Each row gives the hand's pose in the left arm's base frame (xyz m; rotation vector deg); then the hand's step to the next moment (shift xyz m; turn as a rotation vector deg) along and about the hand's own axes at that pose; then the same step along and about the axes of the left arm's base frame.
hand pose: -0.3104 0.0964 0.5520 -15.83 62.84 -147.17
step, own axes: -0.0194 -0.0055 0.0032 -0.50 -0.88 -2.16
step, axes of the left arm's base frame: 0.0177 0.0087 0.0053 -0.39 2.19 -0.86
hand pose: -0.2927 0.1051 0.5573 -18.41 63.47 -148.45
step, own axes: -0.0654 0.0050 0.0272 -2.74 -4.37 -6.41
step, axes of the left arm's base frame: 0.0704 0.0023 0.0092 -0.33 8.11 -1.38
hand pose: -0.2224 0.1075 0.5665 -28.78 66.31 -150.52
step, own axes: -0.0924 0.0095 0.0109 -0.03 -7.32 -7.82
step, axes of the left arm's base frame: 0.0896 0.0177 -0.0203 -3.57 10.09 0.52
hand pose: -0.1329 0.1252 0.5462 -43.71 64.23 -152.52
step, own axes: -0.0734 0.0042 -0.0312 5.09 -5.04 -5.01
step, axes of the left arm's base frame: 0.0469 0.0406 -0.0504 -6.65 5.04 2.60
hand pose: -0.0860 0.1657 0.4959 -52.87 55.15 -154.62
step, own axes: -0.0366 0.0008 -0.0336 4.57 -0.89 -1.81
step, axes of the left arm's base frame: 0.0096 0.0286 -0.0395 -4.67 0.23 1.75
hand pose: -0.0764 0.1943 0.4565 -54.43 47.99 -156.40
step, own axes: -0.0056 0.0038 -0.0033 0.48 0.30 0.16
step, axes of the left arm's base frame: 0.0022 0.0000 -0.0072 -0.30 -0.47 0.20
